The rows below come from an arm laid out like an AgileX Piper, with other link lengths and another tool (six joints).
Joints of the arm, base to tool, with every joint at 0 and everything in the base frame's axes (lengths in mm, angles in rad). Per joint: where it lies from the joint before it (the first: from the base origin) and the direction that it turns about. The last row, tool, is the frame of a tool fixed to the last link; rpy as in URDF.
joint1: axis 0 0 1 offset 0 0 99.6
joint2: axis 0 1 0 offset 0 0 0
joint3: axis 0 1 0 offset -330.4 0 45.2
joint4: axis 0.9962 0 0.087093 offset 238 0 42
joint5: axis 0 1 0 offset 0 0 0
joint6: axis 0.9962 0 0.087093 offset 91.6 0 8
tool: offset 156.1 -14 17.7 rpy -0.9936 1.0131 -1.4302
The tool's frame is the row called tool.
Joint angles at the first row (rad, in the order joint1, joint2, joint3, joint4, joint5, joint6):
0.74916 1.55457 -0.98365 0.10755 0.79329 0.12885
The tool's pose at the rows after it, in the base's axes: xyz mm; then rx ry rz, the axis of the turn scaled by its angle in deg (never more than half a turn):
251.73, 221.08, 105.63, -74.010, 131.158, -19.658
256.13, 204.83, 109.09, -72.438, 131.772, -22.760
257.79, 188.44, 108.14, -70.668, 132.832, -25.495
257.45, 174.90, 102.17, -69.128, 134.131, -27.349
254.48, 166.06, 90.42, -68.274, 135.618, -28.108
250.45, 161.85, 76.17, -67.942, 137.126, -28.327
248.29, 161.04, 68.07, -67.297, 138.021, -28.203
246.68, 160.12, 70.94, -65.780, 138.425, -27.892
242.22, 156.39, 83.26, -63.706, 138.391, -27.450
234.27, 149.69, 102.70, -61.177, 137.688, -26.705
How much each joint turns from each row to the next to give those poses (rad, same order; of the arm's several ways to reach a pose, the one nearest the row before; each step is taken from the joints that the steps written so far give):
-0.01627 -0.01262 -0.01366 -0.05016 0.02413 0.03307
-0.01969 -0.02049 0.00722 -0.04735 0.01890 0.03347
-0.01979 -0.01847 0.02374 -0.03870 0.00411 0.03295
-0.01956 -0.00989 0.03543 -0.02295 -0.01406 0.02339
-0.01503 0.00304 0.04533 -0.00447 -0.03298 0.01145
-0.00596 0.01583 0.04270 0.00304 -0.04029 0.01024
-0.00050 0.01046 0.02450 0.00328 -0.02941 0.01196
-0.00003 -0.01540 0.00601 0.00155 -0.00053 0.01644
0.00000 -0.04872 0.00040 -0.00008 0.02695 0.01834
0.00000 -0.08019 0.00065 -0.00072 0.04369 0.01692

